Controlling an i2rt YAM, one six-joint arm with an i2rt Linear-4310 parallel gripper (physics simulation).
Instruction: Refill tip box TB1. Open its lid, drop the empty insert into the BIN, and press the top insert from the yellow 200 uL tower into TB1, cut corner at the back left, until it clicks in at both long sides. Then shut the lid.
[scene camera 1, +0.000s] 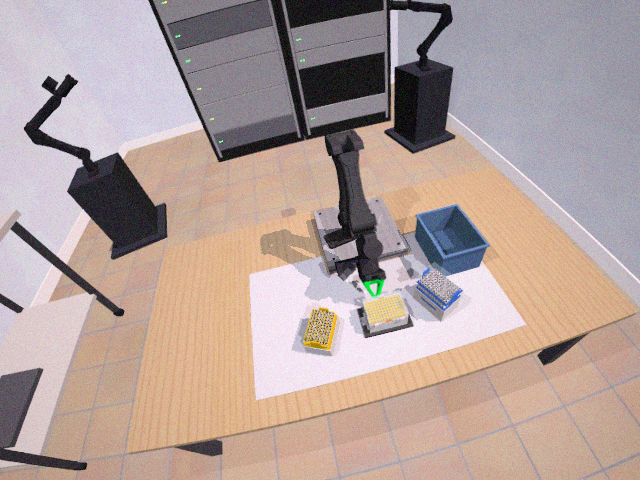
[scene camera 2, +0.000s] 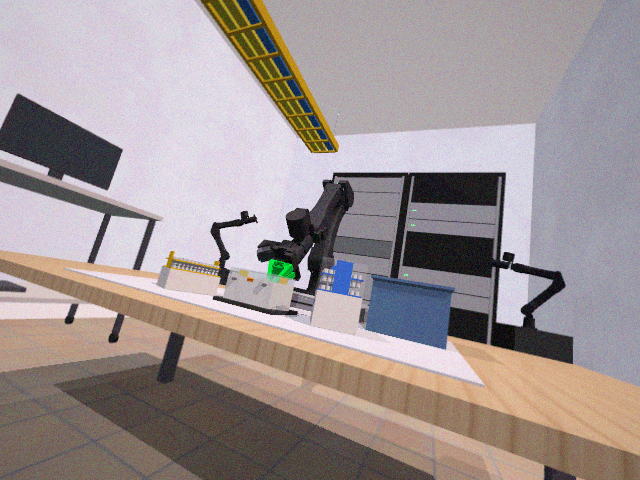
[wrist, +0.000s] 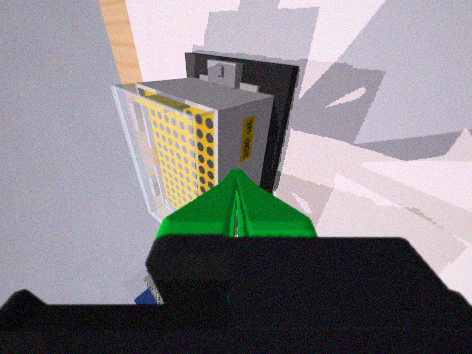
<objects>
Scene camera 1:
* tip box TB1: 390, 326, touched by the gripper
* blue bin: 446, 235
</objects>
